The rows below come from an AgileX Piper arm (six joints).
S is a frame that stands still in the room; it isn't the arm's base.
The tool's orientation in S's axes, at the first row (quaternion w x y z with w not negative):
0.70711, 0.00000, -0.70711, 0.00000
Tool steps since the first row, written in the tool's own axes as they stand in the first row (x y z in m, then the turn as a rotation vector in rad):
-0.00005, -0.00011, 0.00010, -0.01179, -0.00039, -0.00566
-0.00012, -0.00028, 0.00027, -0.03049, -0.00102, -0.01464
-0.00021, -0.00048, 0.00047, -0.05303, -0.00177, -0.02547
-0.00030, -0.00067, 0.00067, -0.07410, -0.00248, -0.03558
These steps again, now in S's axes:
-0.00010, -0.00011, -0.00005, 0.00566, -0.00039, -0.01179
-0.00027, -0.00028, -0.00012, 0.01464, -0.00102, -0.03049
-0.00047, -0.00048, -0.00021, 0.02547, -0.00177, -0.05303
-0.00067, -0.00067, -0.00030, 0.03558, -0.00248, -0.07410

